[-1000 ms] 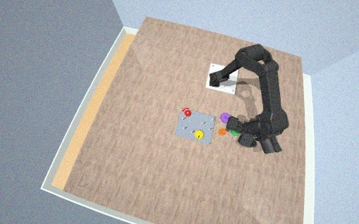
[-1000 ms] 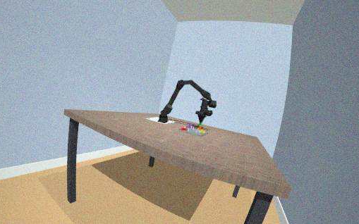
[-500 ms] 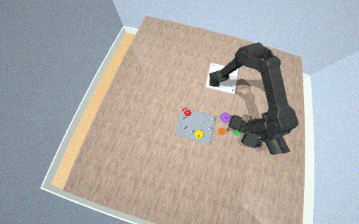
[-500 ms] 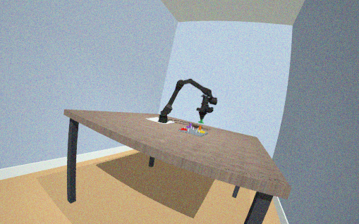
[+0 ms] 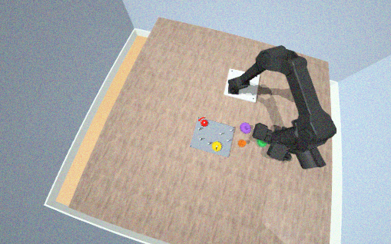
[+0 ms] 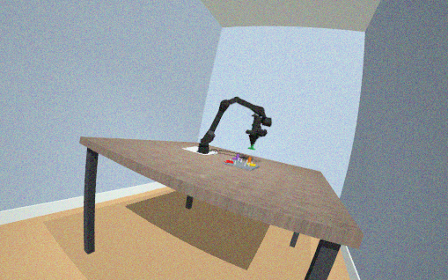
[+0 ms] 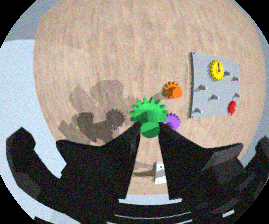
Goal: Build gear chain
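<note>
My gripper tip is now 70 mm past the red gear, 280 mm to the left of it and 100 mm above it. Also, from my gripper tip: green gear 10 mm below; purple gear 80 mm behind, 50 mm to the right, 100 mm below; orange gear 10 mm ahead, 60 mm to the right, 100 mm below.
</note>
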